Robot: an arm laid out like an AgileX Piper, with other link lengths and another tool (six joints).
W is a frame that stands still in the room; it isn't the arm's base.
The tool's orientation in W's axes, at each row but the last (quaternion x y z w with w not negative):
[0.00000 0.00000 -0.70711 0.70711]
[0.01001 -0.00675 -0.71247 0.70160]
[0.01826 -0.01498 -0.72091 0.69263]
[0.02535 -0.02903 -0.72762 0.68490]
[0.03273 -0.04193 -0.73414 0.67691]
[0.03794 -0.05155 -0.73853 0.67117]
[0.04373 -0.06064 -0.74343 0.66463]
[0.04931 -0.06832 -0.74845 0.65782]
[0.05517 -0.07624 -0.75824 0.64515]
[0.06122 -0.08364 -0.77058 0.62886]
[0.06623 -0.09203 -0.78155 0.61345]
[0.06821 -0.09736 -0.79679 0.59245]
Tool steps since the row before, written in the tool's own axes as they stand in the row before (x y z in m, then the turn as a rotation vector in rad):
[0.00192 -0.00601 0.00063 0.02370 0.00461 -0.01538]
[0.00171 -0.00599 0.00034 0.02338 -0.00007 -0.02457]
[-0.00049 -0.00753 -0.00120 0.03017 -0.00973 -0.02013]
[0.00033 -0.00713 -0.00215 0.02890 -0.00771 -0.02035]
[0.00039 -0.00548 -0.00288 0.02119 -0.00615 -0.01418]
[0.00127 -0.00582 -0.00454 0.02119 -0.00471 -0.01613]
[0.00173 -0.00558 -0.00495 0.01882 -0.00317 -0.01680]
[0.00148 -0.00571 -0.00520 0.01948 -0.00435 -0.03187]
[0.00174 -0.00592 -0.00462 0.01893 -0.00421 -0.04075]
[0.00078 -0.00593 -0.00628 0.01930 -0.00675 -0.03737]
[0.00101 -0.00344 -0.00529 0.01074 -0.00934 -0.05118]
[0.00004 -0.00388 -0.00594 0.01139 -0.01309 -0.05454]
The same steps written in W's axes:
[-0.00601 -0.00192 0.00063 0.00461 -0.02370 -0.01538]
[-0.00602 -0.00162 0.00019 0.00016 -0.02327 -0.02468]
[-0.00744 0.00080 -0.00155 -0.00997 -0.02968 -0.02073]
[-0.00695 0.00008 -0.00269 -0.00786 -0.02854 -0.02080]
[-0.00516 0.00000 -0.00344 -0.00633 -0.02087 -0.01457]
[-0.00530 -0.00083 -0.00523 -0.00467 -0.02106 -0.01632]
[-0.00496 -0.00127 -0.00570 -0.00279 -0.01889 -0.01679]
[-0.00492 -0.00095 -0.00606 -0.00156 -0.01996 -0.03183]
[-0.00518 -0.00100 -0.00562 0.00028 -0.01983 -0.04054]
[-0.00459 0.00007 -0.00736 -0.00291 -0.01953 -0.03775]
[-0.00235 -0.00052 -0.00592 -0.00033 -0.01148 -0.05187]
[-0.00229 0.00060 -0.00669 -0.00325 -0.01131 -0.05601]

